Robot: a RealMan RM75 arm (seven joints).
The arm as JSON. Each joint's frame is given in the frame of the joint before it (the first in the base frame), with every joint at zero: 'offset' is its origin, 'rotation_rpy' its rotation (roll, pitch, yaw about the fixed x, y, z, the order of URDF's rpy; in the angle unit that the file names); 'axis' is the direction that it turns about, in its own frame. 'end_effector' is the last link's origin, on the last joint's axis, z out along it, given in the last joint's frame.
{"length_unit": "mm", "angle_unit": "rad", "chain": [
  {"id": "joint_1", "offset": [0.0, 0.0, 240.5], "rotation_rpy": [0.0, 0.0, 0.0], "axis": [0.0, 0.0, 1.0]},
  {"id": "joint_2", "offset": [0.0, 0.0, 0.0], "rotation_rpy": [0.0, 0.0, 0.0], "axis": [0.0, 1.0, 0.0]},
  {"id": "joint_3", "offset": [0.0, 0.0, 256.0], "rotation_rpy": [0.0, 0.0, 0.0], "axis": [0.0, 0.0, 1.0]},
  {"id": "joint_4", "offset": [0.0, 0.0, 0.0], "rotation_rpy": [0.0, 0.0, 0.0], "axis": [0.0, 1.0, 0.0]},
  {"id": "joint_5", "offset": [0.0, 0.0, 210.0], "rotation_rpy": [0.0, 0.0, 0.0], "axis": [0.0, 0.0, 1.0]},
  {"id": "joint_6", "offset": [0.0, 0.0, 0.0], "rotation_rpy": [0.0, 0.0, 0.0], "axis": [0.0, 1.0, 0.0]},
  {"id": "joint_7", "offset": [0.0, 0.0, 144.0], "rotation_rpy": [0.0, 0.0, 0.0], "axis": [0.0, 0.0, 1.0]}
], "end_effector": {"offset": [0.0, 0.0, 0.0], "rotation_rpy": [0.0, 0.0, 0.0]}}
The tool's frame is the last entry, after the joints.
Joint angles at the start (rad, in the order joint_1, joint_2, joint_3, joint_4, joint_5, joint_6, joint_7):
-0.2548, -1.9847, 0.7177, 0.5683, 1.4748, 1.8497, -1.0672
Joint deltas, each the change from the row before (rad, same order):
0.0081, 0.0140, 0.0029, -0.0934, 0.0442, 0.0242, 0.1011
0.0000, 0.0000, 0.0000, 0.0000, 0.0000, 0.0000, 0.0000
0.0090, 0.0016, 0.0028, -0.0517, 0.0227, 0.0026, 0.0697
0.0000, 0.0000, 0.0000, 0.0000, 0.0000, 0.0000, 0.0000
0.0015, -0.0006, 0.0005, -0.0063, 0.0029, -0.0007, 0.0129
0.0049, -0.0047, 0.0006, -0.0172, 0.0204, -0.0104, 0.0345
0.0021, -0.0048, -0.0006, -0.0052, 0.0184, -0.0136, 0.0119
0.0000, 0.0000, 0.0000, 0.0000, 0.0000, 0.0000, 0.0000
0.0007, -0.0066, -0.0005, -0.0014, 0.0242, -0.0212, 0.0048
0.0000, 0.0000, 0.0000, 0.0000, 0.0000, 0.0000, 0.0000
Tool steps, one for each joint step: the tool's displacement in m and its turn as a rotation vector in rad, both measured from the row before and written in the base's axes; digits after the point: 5 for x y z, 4 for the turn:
-0.00982, -0.01467, -0.01256, -0.0152, 0.0174, -0.0095
0.00000, 0.00000, 0.00000, 0.0000, 0.0000, 0.0000
-0.00545, -0.00929, -0.00912, 0.0027, 0.0130, -0.0011
0.00000, 0.00000, 0.00000, 0.0000, 0.0000, 0.0000
-0.00066, -0.00125, -0.00146, 0.0031, 0.0036, -0.0015
-0.00260, -0.00400, -0.00667, -0.0013, 0.0171, 0.0029
-0.00172, -0.00158, -0.00487, -0.0081, 0.0142, 0.0077
0.00000, 0.00000, 0.00000, 0.0000, 0.0000, 0.0000
-0.00188, -0.00074, -0.00593, -0.0151, 0.0188, 0.0128
0.00000, 0.00000, 0.00000, 0.0000, 0.0000, 0.0000

